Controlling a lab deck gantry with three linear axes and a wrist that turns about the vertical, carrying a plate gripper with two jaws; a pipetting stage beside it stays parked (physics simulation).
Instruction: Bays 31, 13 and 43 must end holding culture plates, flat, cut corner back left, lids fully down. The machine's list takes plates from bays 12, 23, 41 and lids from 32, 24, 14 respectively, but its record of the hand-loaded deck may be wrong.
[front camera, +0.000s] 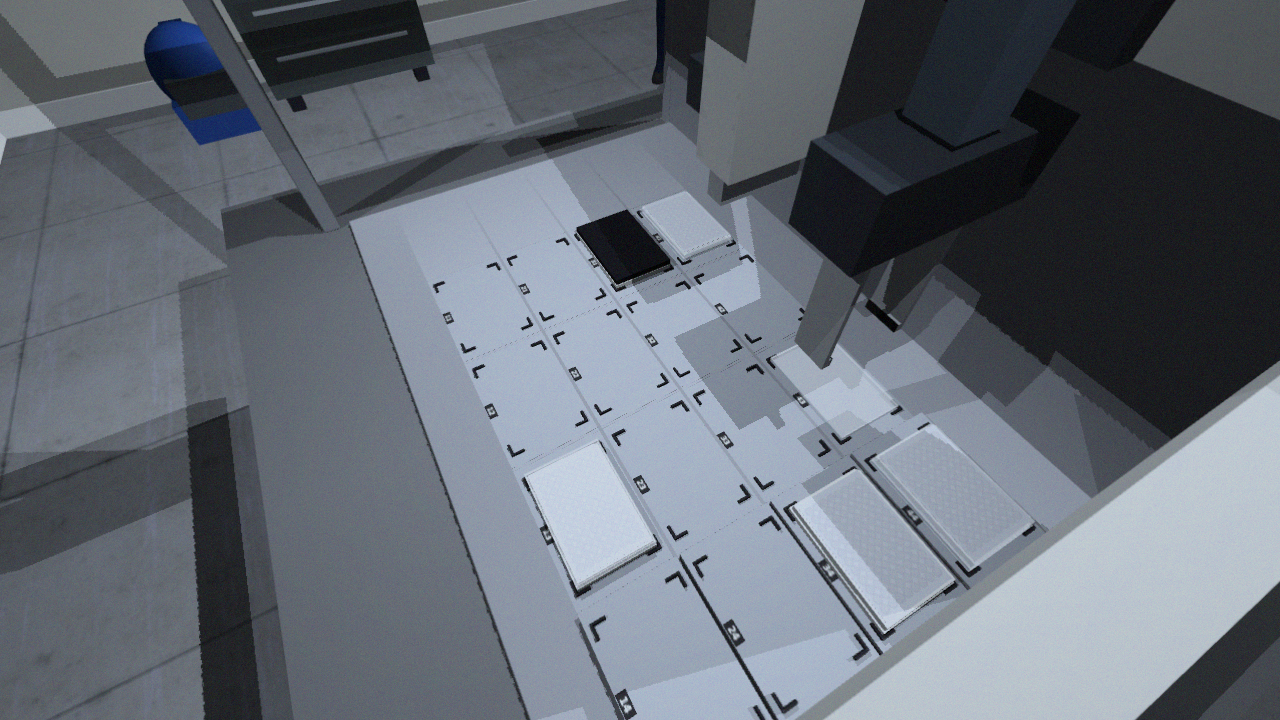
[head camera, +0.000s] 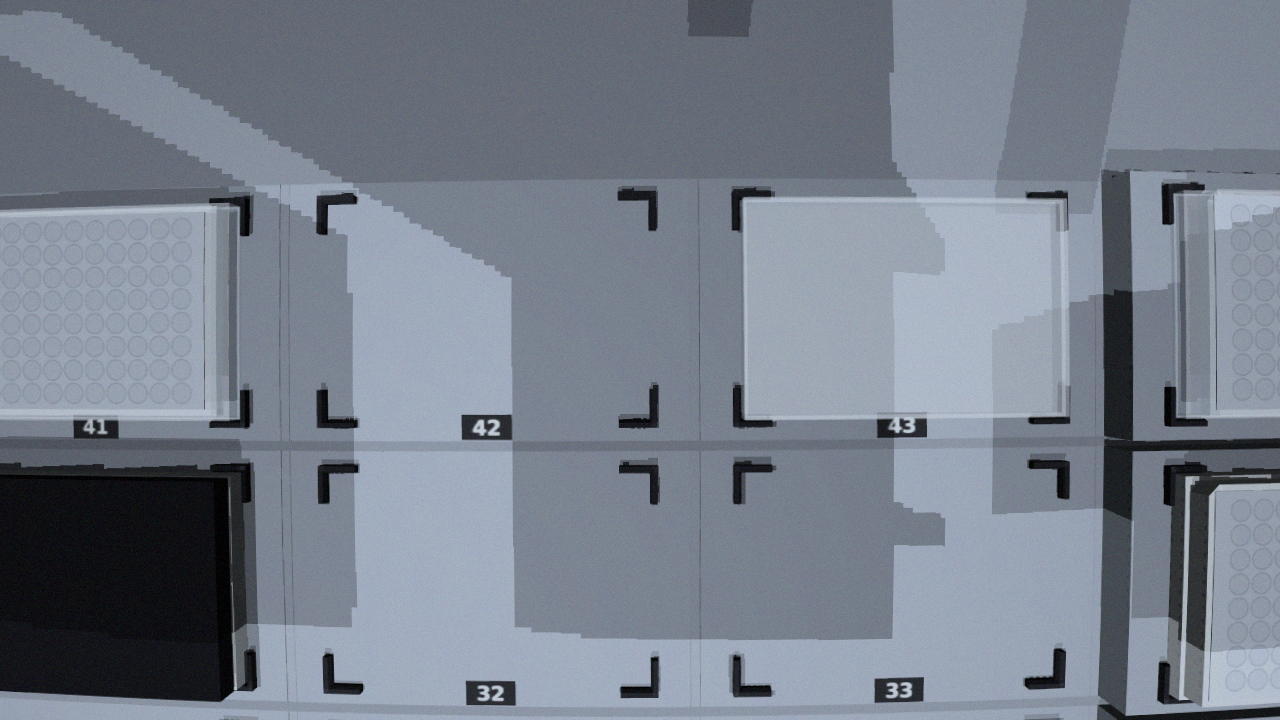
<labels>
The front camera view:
my gripper: 847, 334
black-topped plate: 622, 246
thin clear lid: 846, 398
thin clear lid: 596, 525
</labels>
